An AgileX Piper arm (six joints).
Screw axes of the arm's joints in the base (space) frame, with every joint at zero. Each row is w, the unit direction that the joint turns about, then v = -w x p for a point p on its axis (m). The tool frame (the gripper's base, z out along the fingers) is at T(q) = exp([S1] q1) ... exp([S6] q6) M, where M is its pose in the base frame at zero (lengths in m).
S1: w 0 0 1 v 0 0 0
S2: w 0 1 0 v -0.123 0 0
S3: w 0 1 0 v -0.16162 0 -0.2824
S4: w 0.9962 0 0.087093 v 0 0.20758 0
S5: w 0 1 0 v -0.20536 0 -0.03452
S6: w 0.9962 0 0.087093 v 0 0.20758 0
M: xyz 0.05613 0 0.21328 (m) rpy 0 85.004 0 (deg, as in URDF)
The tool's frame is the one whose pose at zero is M.
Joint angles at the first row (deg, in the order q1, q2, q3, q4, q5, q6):
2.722, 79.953, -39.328, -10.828, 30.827, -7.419
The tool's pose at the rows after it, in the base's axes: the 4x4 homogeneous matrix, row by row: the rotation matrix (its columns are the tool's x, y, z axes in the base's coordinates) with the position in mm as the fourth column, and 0 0 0 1 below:
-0.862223 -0.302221 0.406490 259.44; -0.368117 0.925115 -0.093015 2.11; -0.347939 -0.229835 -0.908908 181.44; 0 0 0 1
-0.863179 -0.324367 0.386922 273.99; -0.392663 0.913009 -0.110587 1.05; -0.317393 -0.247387 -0.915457 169.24; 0 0 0 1
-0.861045 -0.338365 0.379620 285.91; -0.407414 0.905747 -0.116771 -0.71; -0.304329 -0.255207 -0.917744 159.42; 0 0 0 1
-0.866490 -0.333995 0.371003 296.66; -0.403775 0.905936 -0.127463 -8.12; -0.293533 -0.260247 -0.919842 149.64; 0 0 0 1
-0.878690 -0.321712 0.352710 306.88; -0.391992 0.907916 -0.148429 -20.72; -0.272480 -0.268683 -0.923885 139.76; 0 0 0 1
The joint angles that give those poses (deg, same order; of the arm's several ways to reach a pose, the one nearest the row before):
2.721, 85.404, -40.656, -14.245, 27.129, -6.467
2.664, 90.081, -42.697, -17.042, 25.996, -5.393
2.259, 93.698, -44.402, -18.426, 24.612, -5.262
0.758, 97.052, -46.032, -19.539, 23.312, -5.262
-1.504, 100.441, -47.983, -21.025, 22.815, -5.263

